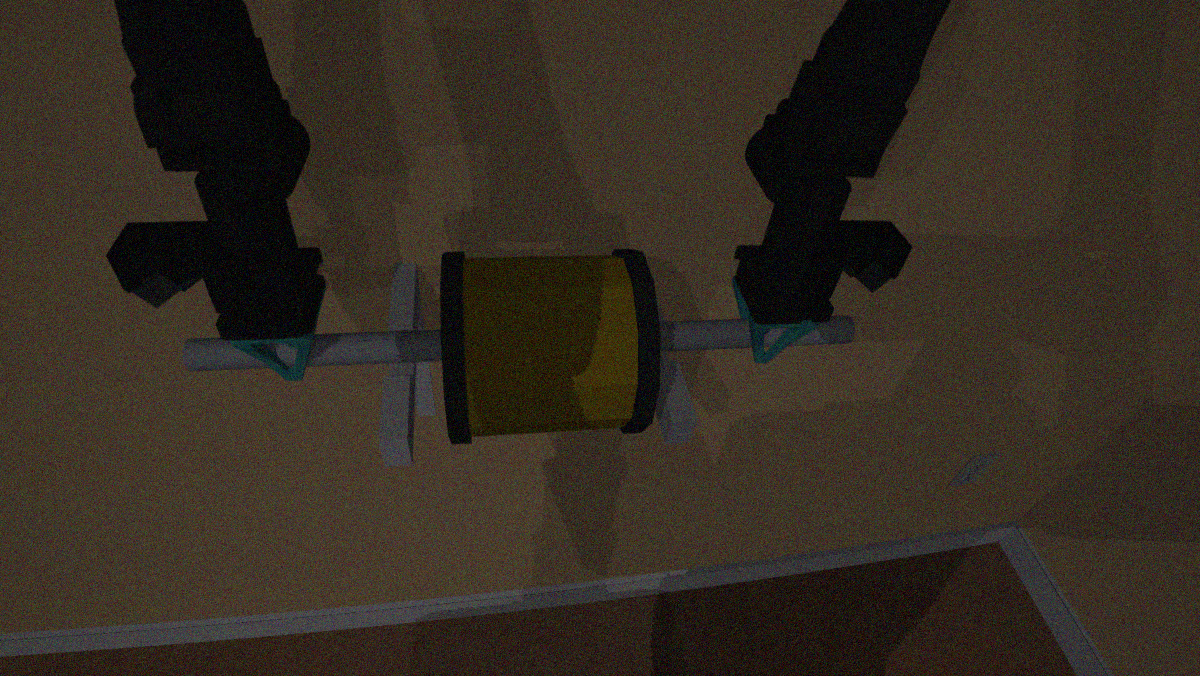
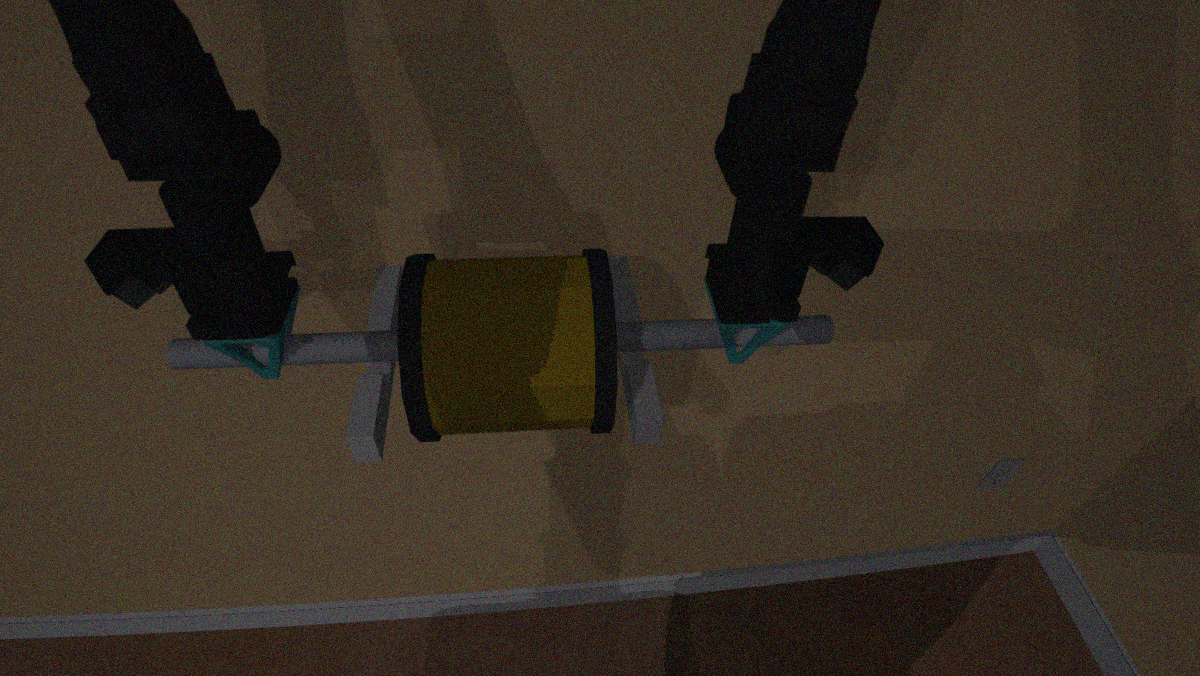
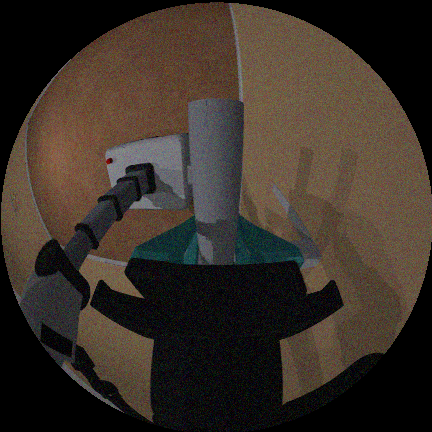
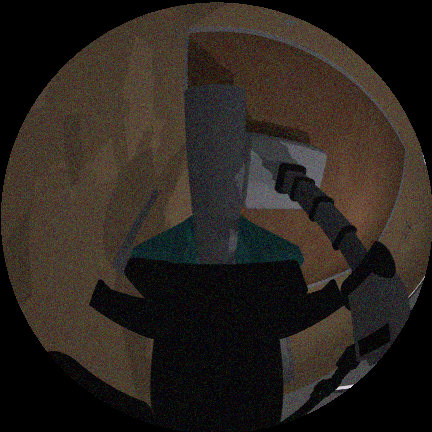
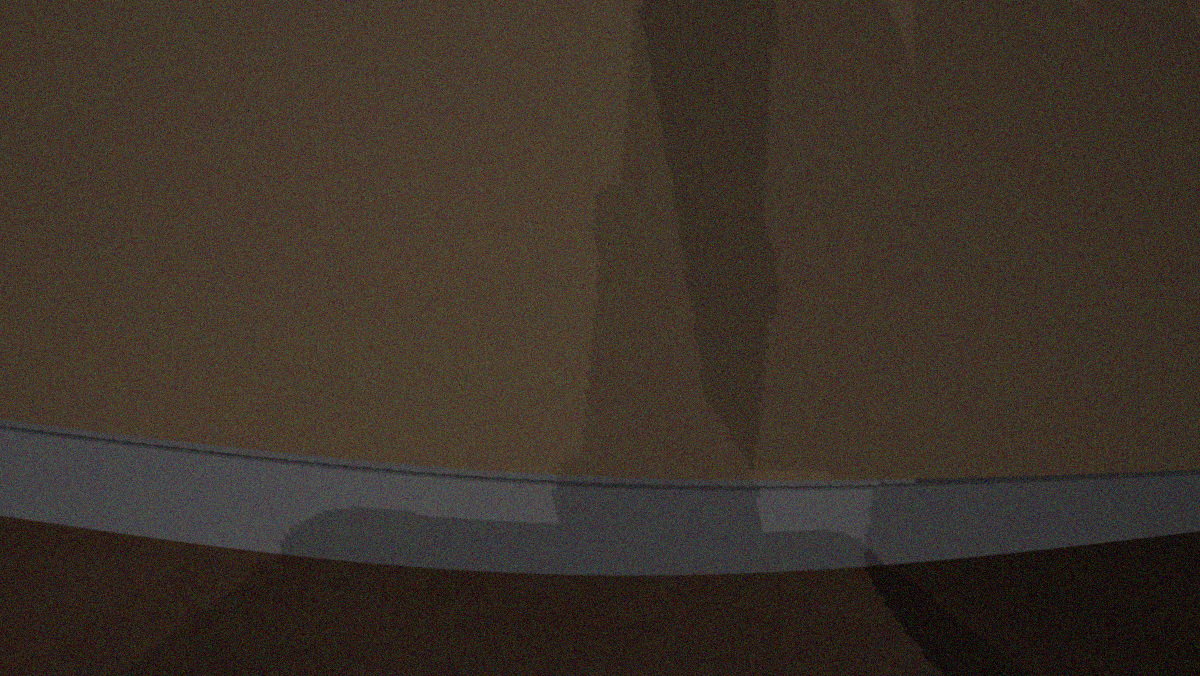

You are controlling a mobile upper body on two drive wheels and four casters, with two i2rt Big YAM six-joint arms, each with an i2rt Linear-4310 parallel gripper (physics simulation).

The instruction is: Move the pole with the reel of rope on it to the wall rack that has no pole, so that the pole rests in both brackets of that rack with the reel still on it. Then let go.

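Frame: origin at the left arm's base, x ahead, y left, z up, level; centimetres.
Seen in the pictures: left gripper, between the fingertips: (image 1: 298, 367) (image 2: 276, 365) (image 3: 216, 218); right gripper, between the fingertips: (image 1: 756, 351) (image 2: 732, 352) (image 4: 216, 217).
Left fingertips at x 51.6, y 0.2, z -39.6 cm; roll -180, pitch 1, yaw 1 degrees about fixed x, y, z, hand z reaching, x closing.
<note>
A point is followed by its place in that frame.
A grey pole (image 1: 361, 346) {x 50.9, y -6.3, z -36.2 cm} (image 2: 335, 346) {x 50.9, y -6.5, z -36.3 cm} (image 3: 216, 165) {x 51.6, y 5.9, z -36.0 cm} (image 4: 216, 150) {x 52.9, y -51.6, z -35.9 cm} runs level through a yellow reel (image 1: 537, 344) {x 46.4, y -21.7, z -31.7 cm} (image 2: 503, 344) {x 46.4, y -22.6, z -31.8 cm} with black rims. My left gripper (image 1: 281, 352) {x 51.6, y 0.2, z -39.6 cm} (image 2: 256, 352) {x 51.6, y 0.2, z -39.6 cm} (image 3: 216, 218) {x 51.6, y 0.2, z -39.6 cm} is shut on the pole near its left end. My right gripper (image 1: 768, 335) {x 52.7, y -45.1, z -40.1 cm} (image 2: 743, 335) {x 52.7, y -45.1, z -40.1 cm} (image 4: 216, 217) {x 52.7, y -45.1, z -40.1 cm} is shut on it near the right end. Behind the pole stand a rack's left bracket (image 1: 398, 419) {x 45.8, y -9.5, z -40.4 cm} (image 2: 366, 419) {x 45.5, y -9.5, z -40.4 cm} and right bracket (image 1: 678, 415) {x 45.1, y -35.1, z -40.4 cm} (image 2: 642, 403) {x 46.6, y -35.1, z -40.4 cm}. The pole crosses in front of the left bracket and looks clear of it; the reel partly hides the right one.
A tan wall lies behind the rack. Pale trim (image 1: 335, 619) {x 65.4, y 17.8, z -135.0 cm} (image 2: 335, 608) {x 65.3, y 21.1, z -132.6 cm} (image 5: 419, 499) {x 66.6, y -10.8, z -134.6 cm} runs along its foot above a brown floor. A small pale plate (image 1: 974, 470) {x 72.2, y -119.5, z -101.0 cm} (image 2: 1001, 474) {x 72.0, y -119.0, z -100.0 cm} is at the lower right. The other rack does not show. A white box (image 3: 165, 150) {x 20.2, y -5.5, z -115.0 cm} (image 4: 265, 190) {x 16.7, y -12.2, z -115.0 cm} shows beyond the pole.
</note>
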